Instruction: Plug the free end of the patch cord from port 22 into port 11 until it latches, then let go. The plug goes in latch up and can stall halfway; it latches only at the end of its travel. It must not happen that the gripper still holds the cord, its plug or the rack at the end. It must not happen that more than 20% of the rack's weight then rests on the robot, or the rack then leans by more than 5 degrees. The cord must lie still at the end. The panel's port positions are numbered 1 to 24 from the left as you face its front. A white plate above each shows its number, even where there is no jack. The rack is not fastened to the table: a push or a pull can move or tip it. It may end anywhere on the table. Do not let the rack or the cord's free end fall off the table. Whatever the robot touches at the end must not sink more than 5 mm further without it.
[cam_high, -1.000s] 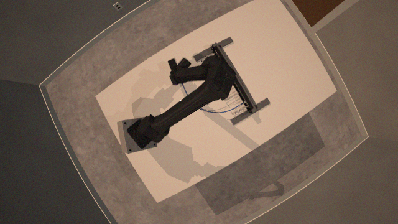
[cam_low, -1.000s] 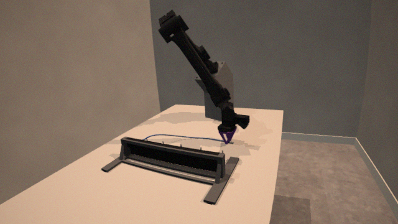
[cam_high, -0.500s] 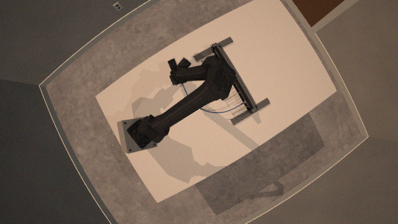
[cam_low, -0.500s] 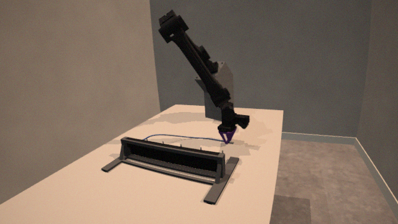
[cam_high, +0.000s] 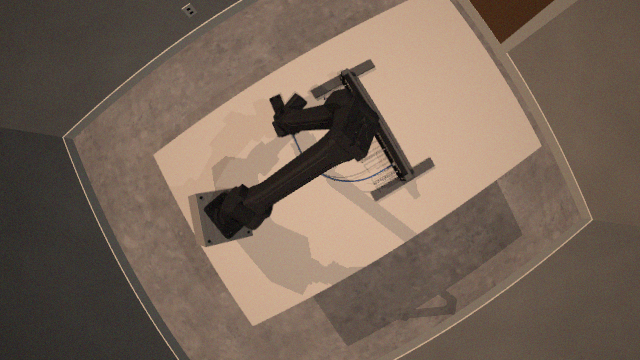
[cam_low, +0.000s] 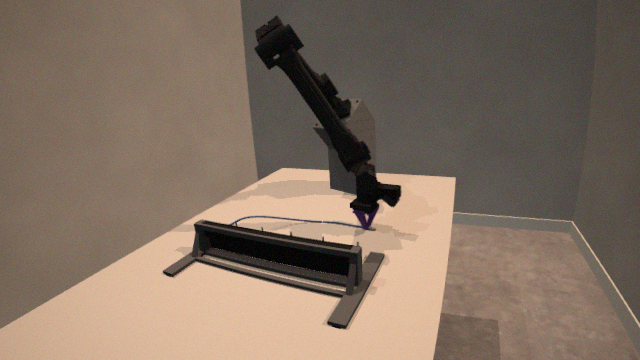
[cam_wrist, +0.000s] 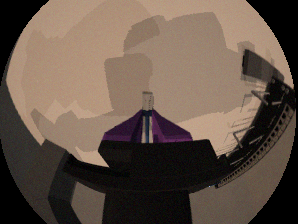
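The plug is 20 mm to the left of my hand and 10 mm ahead of it.
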